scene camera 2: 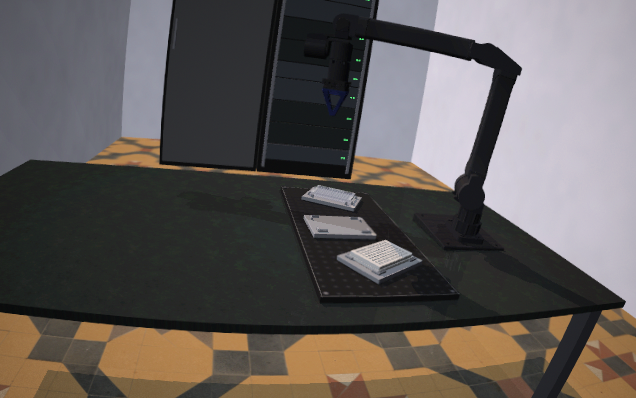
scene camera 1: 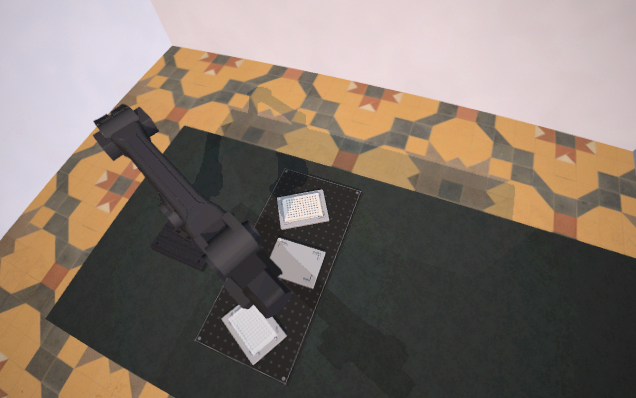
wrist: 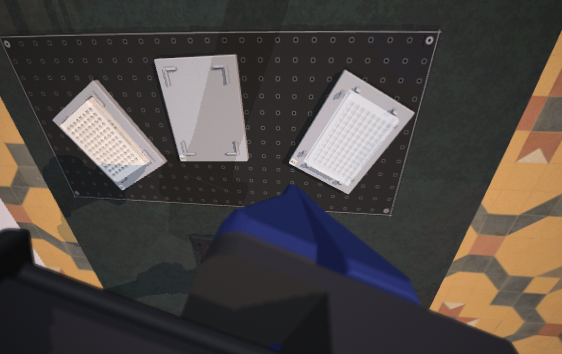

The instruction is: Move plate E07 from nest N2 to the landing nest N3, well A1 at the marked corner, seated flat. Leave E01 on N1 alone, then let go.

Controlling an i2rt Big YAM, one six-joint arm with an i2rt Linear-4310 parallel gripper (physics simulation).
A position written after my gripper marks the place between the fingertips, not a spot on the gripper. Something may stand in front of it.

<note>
My gripper point(scene camera 2: 332, 115) is shut, holding nothing. Also in view: a clear well plate point(scene camera 1: 255, 331).
The clear well plate also shows in the wrist view point(wrist: 357, 128). My gripper is seen too in the wrist view point(wrist: 289, 195).
</note>
